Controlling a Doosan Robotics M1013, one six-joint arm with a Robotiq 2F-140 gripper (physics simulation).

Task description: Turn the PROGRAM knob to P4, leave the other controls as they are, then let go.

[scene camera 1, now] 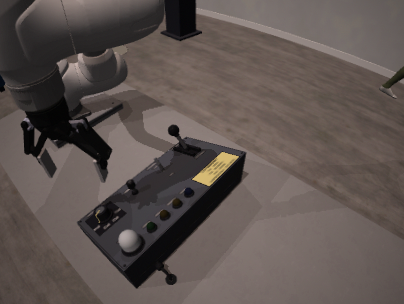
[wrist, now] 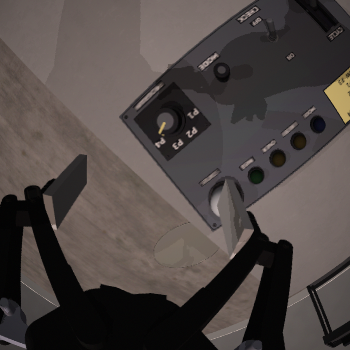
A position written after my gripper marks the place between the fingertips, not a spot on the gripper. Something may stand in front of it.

My gripper shows in scene camera 1 (78,175) and in the wrist view (153,181). The same spot on a dark control panel: (wrist: 276,110) is (scene camera 1: 163,197).
